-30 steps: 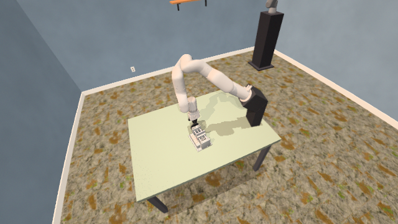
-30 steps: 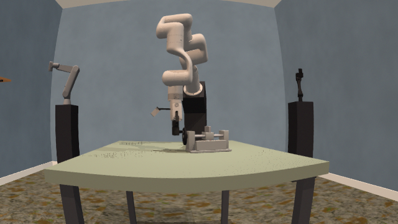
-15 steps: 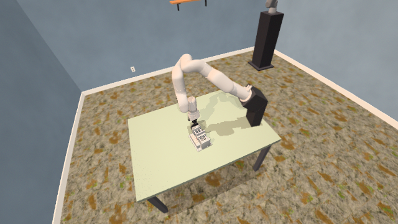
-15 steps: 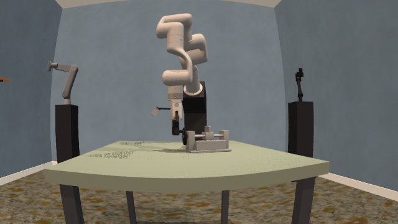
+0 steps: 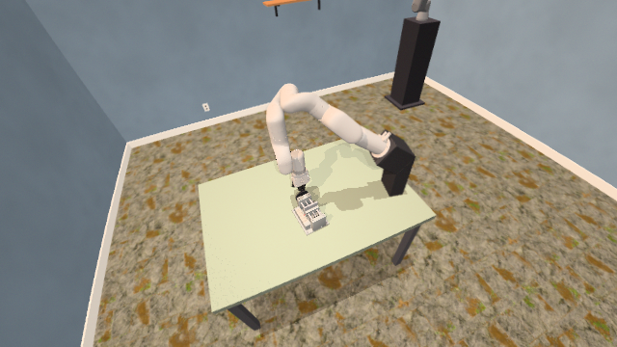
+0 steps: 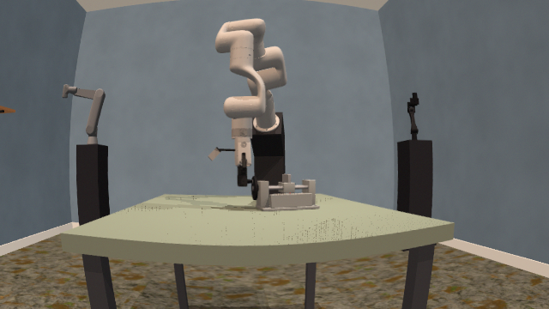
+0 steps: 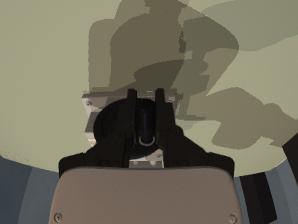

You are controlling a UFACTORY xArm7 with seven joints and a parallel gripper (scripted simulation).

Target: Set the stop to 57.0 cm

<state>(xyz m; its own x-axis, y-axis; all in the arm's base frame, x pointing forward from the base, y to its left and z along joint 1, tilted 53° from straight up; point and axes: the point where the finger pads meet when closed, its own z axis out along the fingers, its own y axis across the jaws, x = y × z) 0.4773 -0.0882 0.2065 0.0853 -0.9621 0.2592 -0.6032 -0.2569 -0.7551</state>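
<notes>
The black handwheel lies 20 mm to the left of my hand and 10 mm below it. Round my hand: grey stop block (160 mm to the left, 10 mm below, 10 mm ahead).
</notes>
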